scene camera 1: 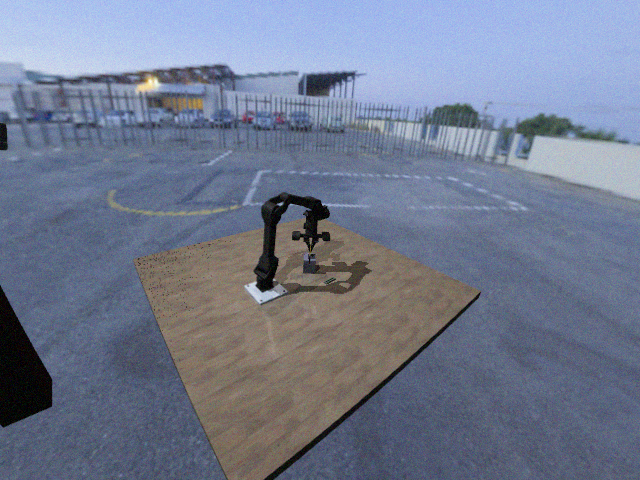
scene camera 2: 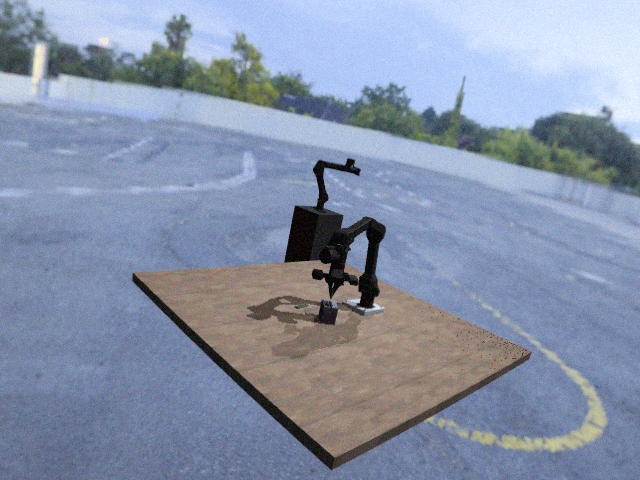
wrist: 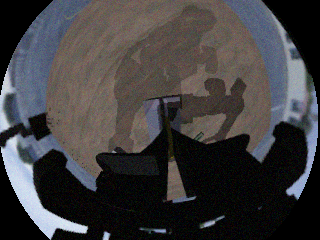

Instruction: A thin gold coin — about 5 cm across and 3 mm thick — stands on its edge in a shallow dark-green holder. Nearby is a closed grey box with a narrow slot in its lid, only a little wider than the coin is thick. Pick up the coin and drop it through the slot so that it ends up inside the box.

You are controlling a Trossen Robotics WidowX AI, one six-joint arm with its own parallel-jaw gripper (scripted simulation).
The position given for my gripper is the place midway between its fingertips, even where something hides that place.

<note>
My gripper (wrist: 167, 131) holds a gold coin.
</note>
